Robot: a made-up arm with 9 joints. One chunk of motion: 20 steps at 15 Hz.
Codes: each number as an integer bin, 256 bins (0 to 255) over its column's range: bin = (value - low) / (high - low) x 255, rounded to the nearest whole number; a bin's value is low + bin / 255 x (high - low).
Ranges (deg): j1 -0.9..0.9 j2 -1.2..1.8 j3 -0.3..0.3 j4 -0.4..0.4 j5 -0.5..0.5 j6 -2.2..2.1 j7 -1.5..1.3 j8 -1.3..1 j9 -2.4..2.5
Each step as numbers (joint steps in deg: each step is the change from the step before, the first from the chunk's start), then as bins.
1 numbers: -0.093 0.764 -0.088 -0.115 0.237 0.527 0.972 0.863 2.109
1 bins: 114 167 90 91 188 162 225 240 235
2 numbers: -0.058 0.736 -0.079 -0.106 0.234 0.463 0.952 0.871 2.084
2 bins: 119 165 94 94 187 158 223 241 233
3 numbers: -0.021 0.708 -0.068 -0.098 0.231 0.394 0.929 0.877 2.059
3 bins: 125 162 99 96 186 154 221 241 232
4 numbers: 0.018 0.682 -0.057 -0.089 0.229 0.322 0.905 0.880 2.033
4 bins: 130 160 103 99 186 150 219 242 231
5 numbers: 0.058 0.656 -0.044 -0.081 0.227 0.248 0.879 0.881 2.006
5 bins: 136 158 109 102 185 145 217 242 229
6 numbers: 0.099 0.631 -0.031 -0.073 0.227 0.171 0.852 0.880 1.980
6 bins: 142 156 114 104 185 141 214 242 228
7 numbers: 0.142 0.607 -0.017 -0.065 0.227 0.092 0.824 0.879 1.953
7 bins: 148 154 120 107 185 136 212 242 227
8 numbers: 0.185 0.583 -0.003 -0.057 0.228 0.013 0.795 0.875 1.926
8 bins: 154 152 126 109 186 131 209 241 225
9 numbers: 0.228 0.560 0.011 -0.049 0.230 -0.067 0.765 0.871 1.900
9 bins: 160 150 132 112 186 126 206 241 224
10 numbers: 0.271 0.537 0.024 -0.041 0.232 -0.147 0.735 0.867 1.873
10 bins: 166 148 138 114 187 122 204 240 222
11 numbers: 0.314 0.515 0.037 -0.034 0.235 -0.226 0.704 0.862 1.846
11 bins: 172 146 143 117 187 117 201 240 221
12 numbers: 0.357 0.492 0.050 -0.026 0.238 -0.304 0.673 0.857 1.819
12 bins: 178 144 149 119 188 112 198 239 220
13 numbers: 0.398 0.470 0.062 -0.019 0.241 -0.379 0.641 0.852 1.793
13 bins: 184 142 154 121 189 108 195 239 218
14 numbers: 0.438 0.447 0.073 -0.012 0.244 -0.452 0.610 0.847 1.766
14 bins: 190 140 159 124 190 104 192 238 217
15 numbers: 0.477 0.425 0.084 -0.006 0.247 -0.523 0.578 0.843 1.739
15 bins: 195 138 163 126 190 99 189 238 215
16 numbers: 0.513 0.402 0.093 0.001 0.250 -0.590 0.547 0.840 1.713
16 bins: 200 136 167 128 191 95 186 237 214
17 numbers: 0.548 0.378 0.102 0.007 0.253 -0.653 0.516 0.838 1.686
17 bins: 205 134 171 130 192 92 184 237 213
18 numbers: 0.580 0.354 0.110 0.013 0.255 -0.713 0.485 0.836 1.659
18 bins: 210 132 174 132 193 88 181 237 211
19 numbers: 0.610 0.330 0.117 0.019 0.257 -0.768 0.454 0.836 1.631
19 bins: 214 130 177 134 193 85 178 237 210
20 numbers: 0.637 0.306 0.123 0.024 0.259 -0.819 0.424 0.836 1.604
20 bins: 218 128 180 135 194 82 175 237 208
